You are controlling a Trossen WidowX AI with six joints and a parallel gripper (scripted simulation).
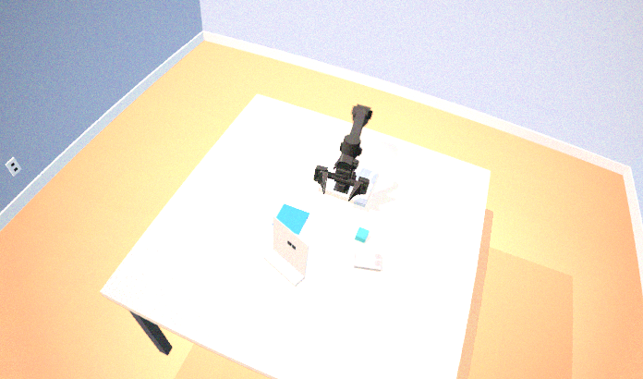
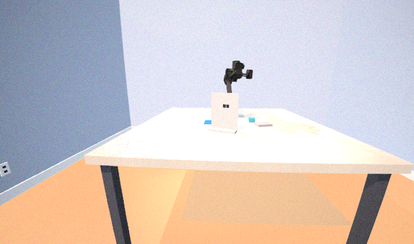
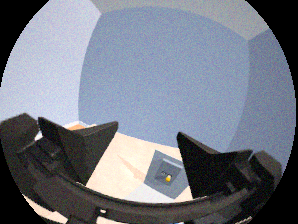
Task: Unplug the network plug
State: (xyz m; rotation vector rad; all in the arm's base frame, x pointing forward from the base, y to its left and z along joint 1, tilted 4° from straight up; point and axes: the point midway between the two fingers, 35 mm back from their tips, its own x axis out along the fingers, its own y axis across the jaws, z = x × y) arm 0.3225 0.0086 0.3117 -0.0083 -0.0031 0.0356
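The network plug is 80 mm ahead of my gripper tip, 120 mm to the right of it and 200 mm below it. Round my gripper tip: cyan cube (120 mm behind, 120 mm to the left, 340 mm below); white upright panel (100 mm ahead, 120 mm to the right, 250 mm below); flat plate (10 mm behind, 170 mm to the left, 350 mm below).
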